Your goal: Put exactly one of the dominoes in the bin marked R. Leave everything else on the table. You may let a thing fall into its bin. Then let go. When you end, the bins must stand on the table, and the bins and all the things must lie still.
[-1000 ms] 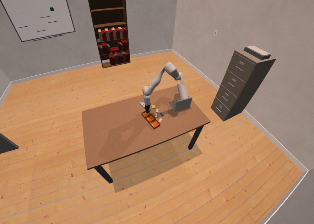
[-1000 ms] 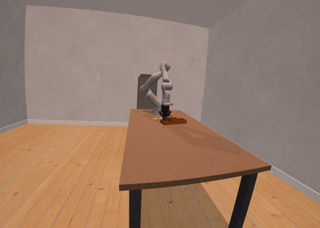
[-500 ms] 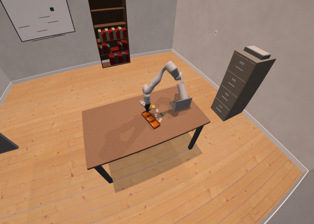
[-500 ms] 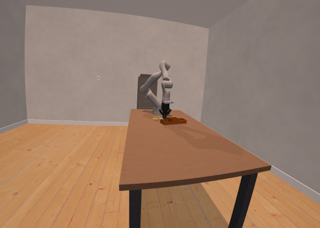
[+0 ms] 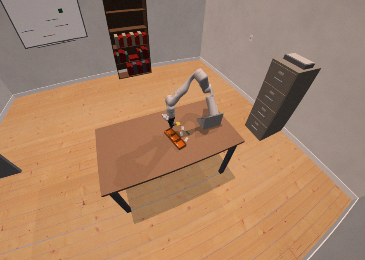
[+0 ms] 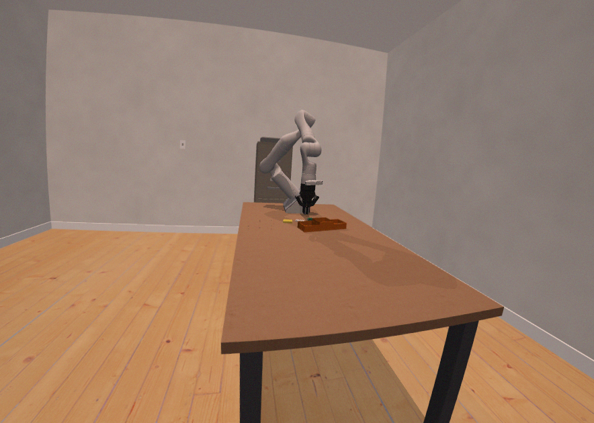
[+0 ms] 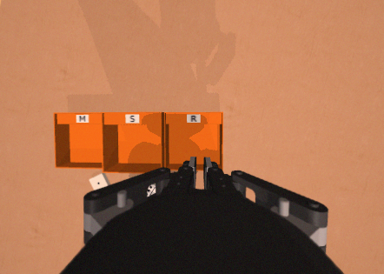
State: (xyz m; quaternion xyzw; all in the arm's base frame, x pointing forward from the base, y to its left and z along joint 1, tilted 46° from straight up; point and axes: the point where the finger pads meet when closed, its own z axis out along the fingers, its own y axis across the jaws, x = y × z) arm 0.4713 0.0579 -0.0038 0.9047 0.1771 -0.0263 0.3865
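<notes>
Now: the orange strip 2 cm behind my hand, 9 cm to the left of it and 7 cm below it. The rest, counted from my hand: green piece (16 cm behind, 5 cm to the left, 9 cm below); then yellow block (10 cm behind, 9 cm to the right, 9 cm below).
</notes>
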